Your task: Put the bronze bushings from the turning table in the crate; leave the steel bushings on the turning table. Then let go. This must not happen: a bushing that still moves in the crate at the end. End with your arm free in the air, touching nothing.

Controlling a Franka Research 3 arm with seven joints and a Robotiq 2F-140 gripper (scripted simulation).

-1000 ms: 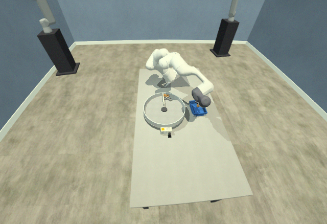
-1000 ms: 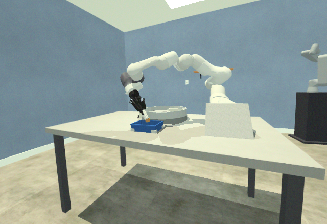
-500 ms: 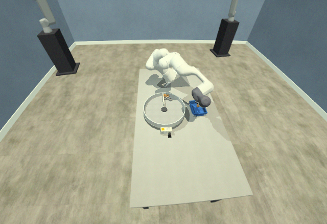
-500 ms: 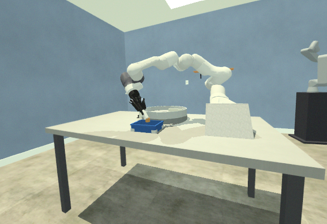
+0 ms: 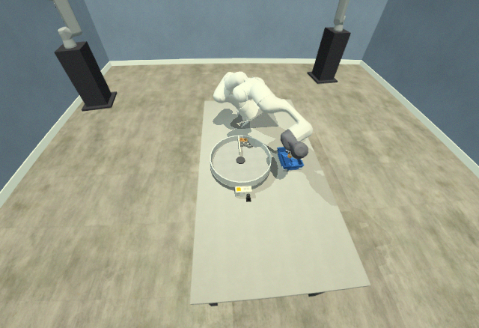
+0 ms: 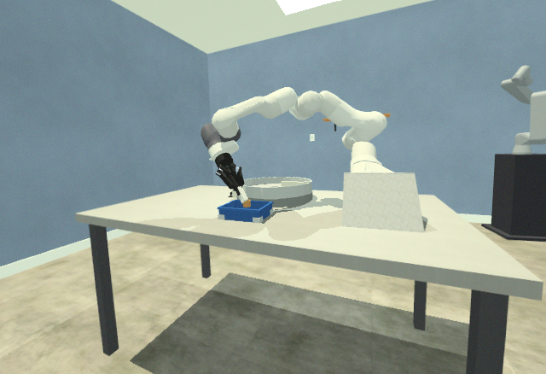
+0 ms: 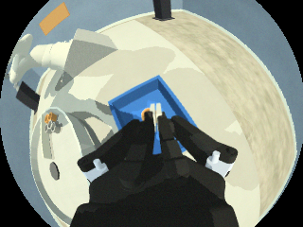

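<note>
The crate lies 2 cm behind my hand, 1 cm to the right of it and 7 cm below it. The rest, counted from my hand: turning table 5 cm behind, 37 cm to the right, 4 cm below.
</note>
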